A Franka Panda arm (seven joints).
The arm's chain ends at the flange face. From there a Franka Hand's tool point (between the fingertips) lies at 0.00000 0.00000 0.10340 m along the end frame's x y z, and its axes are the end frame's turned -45 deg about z.
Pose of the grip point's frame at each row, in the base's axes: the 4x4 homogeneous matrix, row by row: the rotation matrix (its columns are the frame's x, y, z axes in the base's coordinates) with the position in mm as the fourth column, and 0 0 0 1 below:
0.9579 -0.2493 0.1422 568.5; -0.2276 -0.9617 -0.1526 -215.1; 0.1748 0.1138 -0.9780 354.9; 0 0 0 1
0.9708 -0.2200 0.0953 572.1; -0.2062 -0.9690 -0.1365 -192.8; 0.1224 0.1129 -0.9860 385.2; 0 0 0 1
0.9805 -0.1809 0.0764 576.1; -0.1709 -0.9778 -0.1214 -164.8; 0.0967 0.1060 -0.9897 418.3; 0 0 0 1
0.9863 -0.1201 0.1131 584.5; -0.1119 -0.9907 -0.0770 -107.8; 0.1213 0.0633 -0.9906 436.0; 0 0 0 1
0.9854 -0.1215 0.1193 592.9; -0.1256 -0.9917 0.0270 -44.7; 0.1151 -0.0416 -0.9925 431.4; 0 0 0 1
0.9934 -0.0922 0.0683 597.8; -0.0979 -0.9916 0.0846 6.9; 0.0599 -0.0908 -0.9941 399.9; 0 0 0 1
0.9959 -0.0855 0.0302 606.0; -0.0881 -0.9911 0.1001 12.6; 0.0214 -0.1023 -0.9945 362.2; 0 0 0 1
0.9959 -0.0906 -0.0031 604.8; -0.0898 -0.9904 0.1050 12.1; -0.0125 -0.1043 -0.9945 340.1; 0 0 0 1
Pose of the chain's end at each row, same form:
0.5011 -0.8536 0.1422 553.8; -0.8410 -0.5191 -0.1526 -199.3; 0.2041 -0.0431 -0.9780 456.0; 0 0 0 1
0.5309 -0.8420 0.0953 562.2; -0.8310 -0.5394 -0.1365 -178.7; 0.1664 -0.0067 -0.9860 487.2; 0 0 0 1
0.5654 -0.8212 0.0764 568.2; -0.8123 -0.5706 -0.1214 -152.2; 0.1433 0.0066 -0.9897 520.6; 0 0 0 1
0.6125 -0.7823 0.1131 572.8; -0.7797 -0.6214 -0.0770 -99.8; 0.1305 -0.0410 -0.9906 538.4; 0 0 0 1
0.6109 -0.7827 0.1193 580.6; -0.7901 -0.6124 0.0270 -47.5; 0.0520 -0.1108 -0.9925 534.0; 0 0 0 1
0.6372 -0.7676 0.0683 590.7; -0.7704 -0.6319 0.0846 -1.8; -0.0218 -0.1066 -0.9941 502.7; 0 0 0 1
0.6438 -0.7647 0.0302 602.9; -0.7631 -0.6385 0.1001 2.2; -0.0572 -0.0875 -0.9945 465.0; 0 0 0 1
0.6401 -0.7683 -0.0031 605.1; -0.7638 -0.6368 0.1050 1.2; -0.0826 -0.0649 -0.9945 442.9; 0 0 0 1

